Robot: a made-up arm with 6 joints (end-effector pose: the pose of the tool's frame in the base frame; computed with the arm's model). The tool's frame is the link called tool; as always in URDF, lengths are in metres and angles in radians. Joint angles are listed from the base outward.
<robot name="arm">
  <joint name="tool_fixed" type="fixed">
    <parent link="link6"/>
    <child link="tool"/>
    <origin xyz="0 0 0" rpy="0 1.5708 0"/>
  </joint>
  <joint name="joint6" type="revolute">
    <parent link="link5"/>
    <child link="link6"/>
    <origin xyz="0 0 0.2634" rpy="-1.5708 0 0"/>
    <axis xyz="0 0 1"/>
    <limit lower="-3.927" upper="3.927" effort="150" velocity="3.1"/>
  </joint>
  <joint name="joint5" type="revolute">
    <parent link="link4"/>
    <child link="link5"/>
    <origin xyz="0 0 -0.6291" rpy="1.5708 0 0"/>
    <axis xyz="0 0 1"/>
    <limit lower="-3.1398" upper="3.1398" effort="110" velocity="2.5"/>
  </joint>
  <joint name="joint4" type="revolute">
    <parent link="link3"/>
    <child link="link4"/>
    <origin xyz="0 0 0" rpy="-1.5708 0 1.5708"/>
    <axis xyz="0 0 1"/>
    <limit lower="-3.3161" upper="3.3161" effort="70" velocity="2.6"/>
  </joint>
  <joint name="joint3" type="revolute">
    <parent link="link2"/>
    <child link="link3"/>
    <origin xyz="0 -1.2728 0" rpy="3.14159 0 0"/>
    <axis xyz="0 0 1"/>
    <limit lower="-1.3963" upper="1.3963" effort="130" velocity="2.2"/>
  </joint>
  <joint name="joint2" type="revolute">
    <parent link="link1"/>
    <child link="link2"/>
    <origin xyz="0 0 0" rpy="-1.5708 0 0"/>
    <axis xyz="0 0 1"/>
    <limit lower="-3.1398" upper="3.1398" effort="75" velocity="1.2"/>
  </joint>
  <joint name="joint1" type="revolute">
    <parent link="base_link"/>
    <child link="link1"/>
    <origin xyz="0 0 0.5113" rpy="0 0 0"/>
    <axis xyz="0 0 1"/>
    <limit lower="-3.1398" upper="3.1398" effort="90" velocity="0.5"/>
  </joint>
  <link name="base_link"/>
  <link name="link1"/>
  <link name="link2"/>
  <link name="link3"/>
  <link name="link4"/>
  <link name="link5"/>
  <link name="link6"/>
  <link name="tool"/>
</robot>
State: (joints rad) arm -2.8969 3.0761 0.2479 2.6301 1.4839 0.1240
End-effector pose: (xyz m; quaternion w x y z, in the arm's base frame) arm 0.5169 -0.1077 -1.0754 0.8367 0.1700 -0.5042 -0.1295
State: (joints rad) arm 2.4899 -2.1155 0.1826 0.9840 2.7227 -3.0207
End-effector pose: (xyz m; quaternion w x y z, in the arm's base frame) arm 1.4168 -0.8974 0.1759 0.3638 0.3007 0.6776 -0.5641
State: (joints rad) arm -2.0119 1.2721 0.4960 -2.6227 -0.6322 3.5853
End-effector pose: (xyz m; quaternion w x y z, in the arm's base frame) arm -0.4651 -1.5209 0.3519 0.6301 -0.1893 0.3570 -0.6631
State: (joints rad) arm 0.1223 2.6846 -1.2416 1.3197 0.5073 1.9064
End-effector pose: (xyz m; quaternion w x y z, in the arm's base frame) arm -0.0554 -0.0728 -0.3670 0.1808 0.2988 0.0725 0.9342
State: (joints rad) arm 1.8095 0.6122 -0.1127 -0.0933 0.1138 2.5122
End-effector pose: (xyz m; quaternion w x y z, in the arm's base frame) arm -0.0256 1.2145 1.1174 0.0128 0.6389 0.6333 -0.4366
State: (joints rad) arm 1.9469 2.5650 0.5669 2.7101 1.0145 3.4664
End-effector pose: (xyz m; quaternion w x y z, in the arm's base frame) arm -0.4185 0.4083 -1.1739 0.0043 -0.7099 0.6958 0.1091
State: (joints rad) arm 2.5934 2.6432 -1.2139 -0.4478 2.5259 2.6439
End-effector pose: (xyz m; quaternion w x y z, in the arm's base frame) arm -0.0541 0.3113 -0.1079 0.5715 0.3484 0.7309 -0.1336
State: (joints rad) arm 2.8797 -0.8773 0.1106 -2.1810 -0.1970 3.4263
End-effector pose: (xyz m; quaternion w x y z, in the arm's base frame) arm 0.3978 -0.2629 1.7313 0.3315 0.3922 -0.5827 0.6299
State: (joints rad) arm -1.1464 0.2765 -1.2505 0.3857 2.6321 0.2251
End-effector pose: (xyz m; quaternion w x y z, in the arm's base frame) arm -0.0272 -0.5324 1.1116 0.7651 -0.2887 -0.4453 -0.3647
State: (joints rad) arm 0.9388 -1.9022 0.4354 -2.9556 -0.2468 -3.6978
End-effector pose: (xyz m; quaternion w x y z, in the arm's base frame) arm -1.1570 -1.1420 0.5840 0.1623 0.4535 -0.8269 0.2904
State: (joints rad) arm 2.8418 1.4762 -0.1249 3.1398 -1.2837 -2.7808
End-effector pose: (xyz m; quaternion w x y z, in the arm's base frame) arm -1.2706 0.1171 0.0027 0.1179 -0.1803 -0.1518 0.9646
